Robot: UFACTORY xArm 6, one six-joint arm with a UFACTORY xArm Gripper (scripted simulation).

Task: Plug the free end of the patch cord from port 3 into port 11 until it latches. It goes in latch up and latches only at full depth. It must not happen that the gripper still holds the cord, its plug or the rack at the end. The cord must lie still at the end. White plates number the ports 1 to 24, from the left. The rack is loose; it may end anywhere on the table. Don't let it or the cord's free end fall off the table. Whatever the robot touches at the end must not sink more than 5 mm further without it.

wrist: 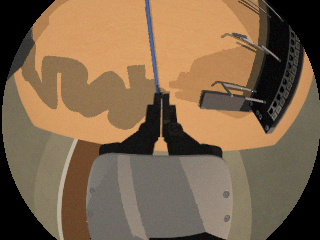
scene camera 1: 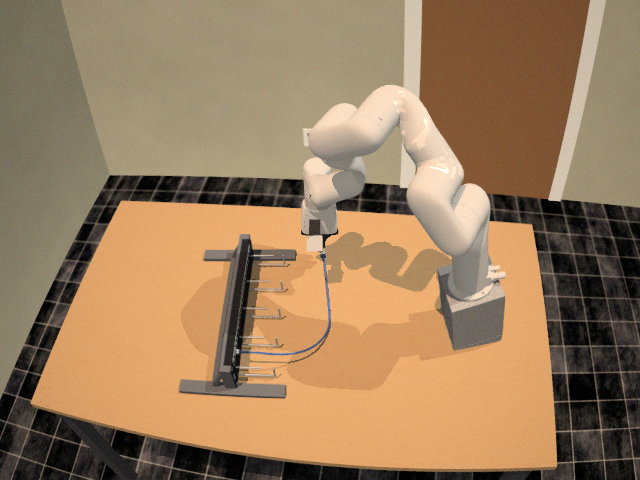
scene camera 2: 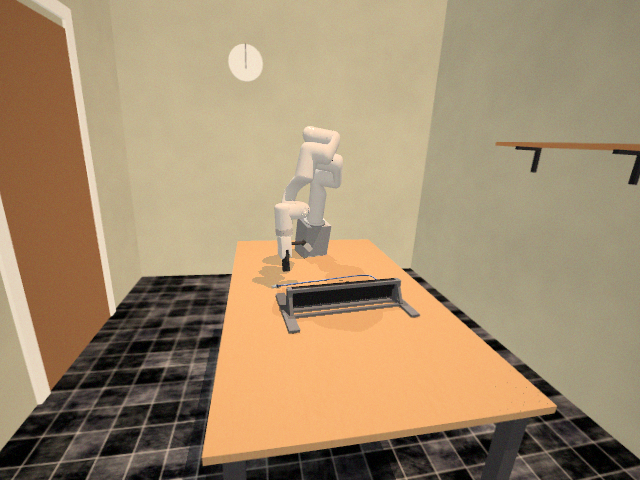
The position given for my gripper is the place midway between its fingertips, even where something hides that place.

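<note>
My gripper (scene camera 1: pixel 320 248) in sight. Gripper (wrist: pixel 161 103) in the wrist view too.
</note>
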